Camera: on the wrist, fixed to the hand. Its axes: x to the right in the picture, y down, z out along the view.
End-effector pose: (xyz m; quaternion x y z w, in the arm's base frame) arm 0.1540 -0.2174 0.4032 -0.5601 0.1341 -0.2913 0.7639
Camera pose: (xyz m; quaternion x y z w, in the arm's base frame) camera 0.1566 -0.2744 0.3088 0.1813 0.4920 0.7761 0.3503
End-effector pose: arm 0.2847 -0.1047 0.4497 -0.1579 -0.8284 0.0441 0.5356
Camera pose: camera 0.3594 -0.0312 0.4839 0.7759 -0.1276 -0.6137 0.0708
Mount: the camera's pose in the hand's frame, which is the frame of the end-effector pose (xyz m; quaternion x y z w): 0.0245 0.0773 -0.0747 0.0873 -0.0530 0.9948 0.0059
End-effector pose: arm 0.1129 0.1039 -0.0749 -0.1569 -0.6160 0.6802 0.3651
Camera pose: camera 0.1222 0.1768 -0.1571 0.5458 -0.1925 -0.4293 0.6934
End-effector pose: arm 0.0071 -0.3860 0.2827 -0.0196 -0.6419 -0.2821 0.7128
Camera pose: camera 0.1081 -0.3594 0.3181 -0.5913 -0.0467 0.7644 0.2525
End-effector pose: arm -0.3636 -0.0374 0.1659 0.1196 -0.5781 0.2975 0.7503
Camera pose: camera -0.3455 0.0707 0.1536 0.4931 0.1362 -0.7923 0.3326
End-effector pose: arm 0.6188 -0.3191 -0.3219 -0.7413 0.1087 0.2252 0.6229
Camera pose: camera 0.6209 -0.4043 -0.3918 -0.1701 -0.7247 -0.6507 0.1499
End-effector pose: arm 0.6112 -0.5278 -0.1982 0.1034 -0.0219 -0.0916 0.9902
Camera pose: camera 0.6536 -0.4430 -0.2545 0.0604 -0.1635 0.9809 0.0868
